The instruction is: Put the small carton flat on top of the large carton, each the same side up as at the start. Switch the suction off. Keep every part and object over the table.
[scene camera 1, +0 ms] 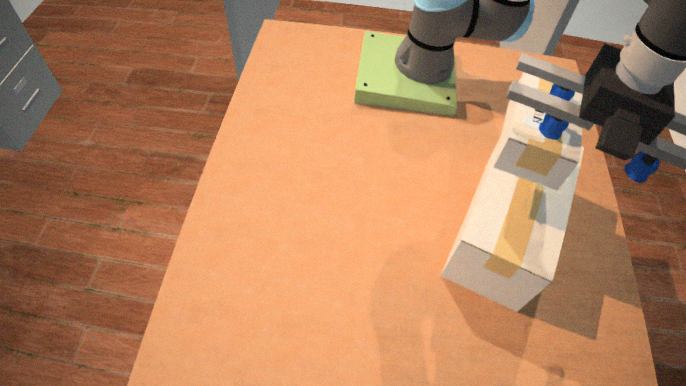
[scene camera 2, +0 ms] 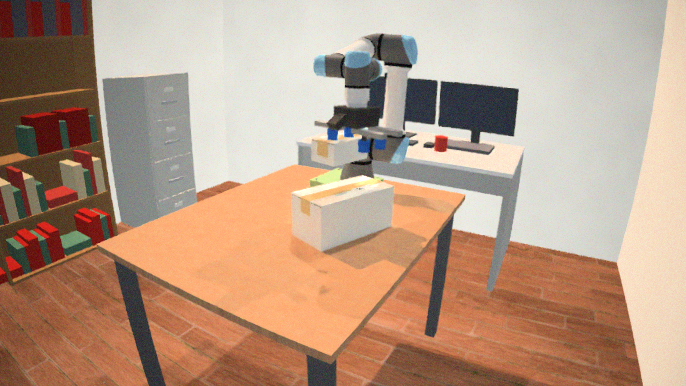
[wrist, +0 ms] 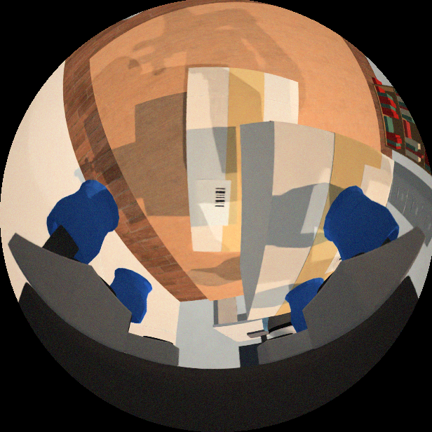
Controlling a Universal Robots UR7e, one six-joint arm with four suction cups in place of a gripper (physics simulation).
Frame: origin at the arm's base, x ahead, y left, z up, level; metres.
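Seen in the pictures: hand at its tool point: [scene camera 1: 593, 138] [scene camera 2: 355, 145]; arm's base at its link origin: [scene camera 1: 423, 64].
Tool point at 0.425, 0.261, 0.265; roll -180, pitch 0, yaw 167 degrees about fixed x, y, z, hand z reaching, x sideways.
Offsets run from my tool point to a thing's top centre, as dx, dy, dz. Level surfaces: height alone.
The large carton {-0.001, -0.040, -0.150} [scene camera 1: 487, 220] [scene camera 2: 357, 215] [wrist: 204, 160] stands on the table, tape side up, with a barcode label on top. The small carton {-0.019, -0.073, +0.014} [scene camera 1: 506, 159] [scene camera 2: 342, 152] [wrist: 300, 165] hangs roughly level from two blue cups of my gripper [scene camera 1: 600, 129] [scene camera 2: 356, 138] [wrist: 220, 265], tape and label up. The gripper's other two cups hang free. The small carton is in the air, higher than the large carton's top. In scene camera 1 it covers the large carton's far end; in the wrist view it hides part of the large carton's right side. The long sides look nearly parallel.
The green base plate [scene camera 1: 390, 95] [scene camera 2: 325, 177] carries the arm on the table {dz -0.299} [scene camera 1: 300, 225] [scene camera 2: 225, 260]. The large carton is near the table's right edge in scene camera 1. A desk [scene camera 2: 465, 162] with monitors, a filing cabinet [scene camera 2: 125, 150] and a bookshelf [scene camera 2: 47, 60] stand beyond the table.
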